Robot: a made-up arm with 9 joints.
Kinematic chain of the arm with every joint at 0, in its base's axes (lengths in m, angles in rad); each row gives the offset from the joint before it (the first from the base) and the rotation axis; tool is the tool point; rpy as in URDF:
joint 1: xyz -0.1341 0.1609 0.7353 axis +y
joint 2: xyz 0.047 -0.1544 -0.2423 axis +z
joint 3: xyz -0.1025 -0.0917 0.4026 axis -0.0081 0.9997 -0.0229
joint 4: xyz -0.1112 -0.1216 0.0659 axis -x
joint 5: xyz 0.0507 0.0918 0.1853 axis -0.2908 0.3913 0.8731
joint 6: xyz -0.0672 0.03 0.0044 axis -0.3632 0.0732 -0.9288
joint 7: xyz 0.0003 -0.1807 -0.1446 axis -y
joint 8: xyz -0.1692 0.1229 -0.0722 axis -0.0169 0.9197 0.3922
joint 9: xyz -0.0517 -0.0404 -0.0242 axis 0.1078 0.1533 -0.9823
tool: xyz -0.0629 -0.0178 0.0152 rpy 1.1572 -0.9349 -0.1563
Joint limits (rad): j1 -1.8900..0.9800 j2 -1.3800..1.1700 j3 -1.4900..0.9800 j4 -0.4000..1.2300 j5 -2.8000..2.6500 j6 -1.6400..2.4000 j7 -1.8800..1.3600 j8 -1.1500..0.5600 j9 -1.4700..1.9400
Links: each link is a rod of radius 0.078 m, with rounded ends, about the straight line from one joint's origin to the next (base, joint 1, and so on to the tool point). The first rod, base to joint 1, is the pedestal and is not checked.
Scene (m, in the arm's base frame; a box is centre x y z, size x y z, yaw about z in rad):
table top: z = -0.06
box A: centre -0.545 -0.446 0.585 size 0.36 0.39 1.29 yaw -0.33
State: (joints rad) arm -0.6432 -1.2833 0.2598 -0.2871 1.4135 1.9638 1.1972 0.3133 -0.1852
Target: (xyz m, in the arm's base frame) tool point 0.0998 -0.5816 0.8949
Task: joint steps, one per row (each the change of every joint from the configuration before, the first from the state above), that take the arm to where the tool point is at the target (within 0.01 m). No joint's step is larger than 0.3 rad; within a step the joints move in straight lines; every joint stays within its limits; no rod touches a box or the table.
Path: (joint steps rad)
1: 0.2705 0.0249 0.0715 0.0676 0.0507 0.0281 -0.0900 0.0411 0.1012
2: 0.2706 0.0249 0.0716 0.0677 0.0507 0.0281 -0.0900 0.0411 0.1012
3: 0.2705 0.0250 0.0715 0.0676 0.0508 0.0282 -0.0900 0.0411 0.1012
4: 0.2705 0.0249 0.0716 0.0676 0.0507 0.0281 -0.0900 0.0412 0.1013
5: 0.2706 0.0249 0.0715 0.0676 0.0507 0.0281 -0.0900 0.0411 0.1012
6: 0.2705 0.0249 0.0715 0.0677 0.0507 0.0281 -0.0900 0.0411 0.1012
7: -0.2069 0.1046 0.0106 -0.0328 0.1113 -0.0263 0.1757 -0.2064 -0.2692
8: -0.2069 0.1047 0.0106 -0.0327 0.1113 -0.0263 0.1757 -0.2065 -0.2693
9: -0.2069 0.1046 0.0106 -0.0327 0.1112 -0.0264 0.1757 -0.2064 -0.2692
10: -0.2070 0.1046 0.0106 -0.0327 0.1113 -0.0263 0.1757 -0.2065 -0.2692
11: -0.0298 0.2819 0.0531 -0.0824 0.0640 -0.1026 0.0000 0.1906 0.2094
12: -0.0298 0.2820 0.0530 -0.0823 0.0641 -0.1026 0.0000 0.1905 0.2095

